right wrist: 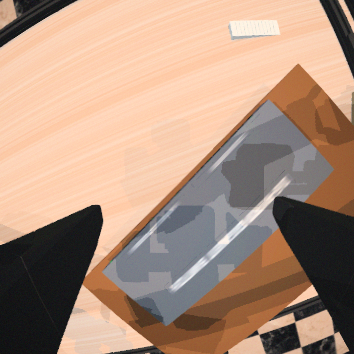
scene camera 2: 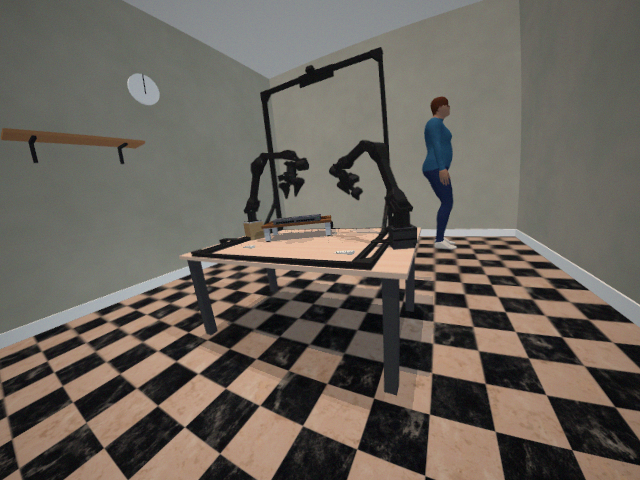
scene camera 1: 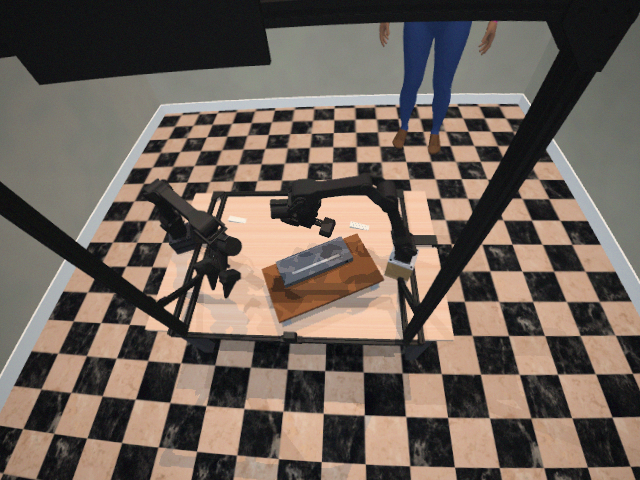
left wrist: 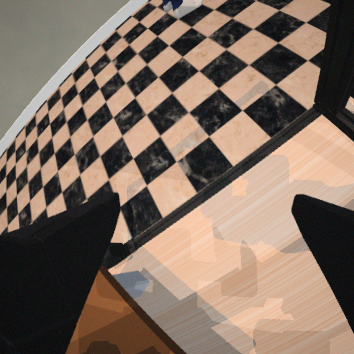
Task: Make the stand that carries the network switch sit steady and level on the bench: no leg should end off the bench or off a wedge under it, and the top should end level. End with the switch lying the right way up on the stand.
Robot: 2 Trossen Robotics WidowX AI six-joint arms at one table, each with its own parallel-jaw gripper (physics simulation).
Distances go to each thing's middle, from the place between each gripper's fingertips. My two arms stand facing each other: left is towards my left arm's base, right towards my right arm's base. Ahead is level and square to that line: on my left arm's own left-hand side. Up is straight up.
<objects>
Now: left hand 230 mm short of the grey network switch (scene camera 1: pixel 294 269), 280 mm to the left of it and 100 mm above it. From my left hand the other things lie so: brown stand (scene camera 1: pixel 362 272) 190 mm ahead, 320 mm to the right, 160 mm below.
Right now my right hand is 140 mm above the grey network switch, 60 mm past it and 20 mm to the left of it. Round my right hand: brown stand 200 mm below, 100 mm behind, 50 mm to the right.
</objects>
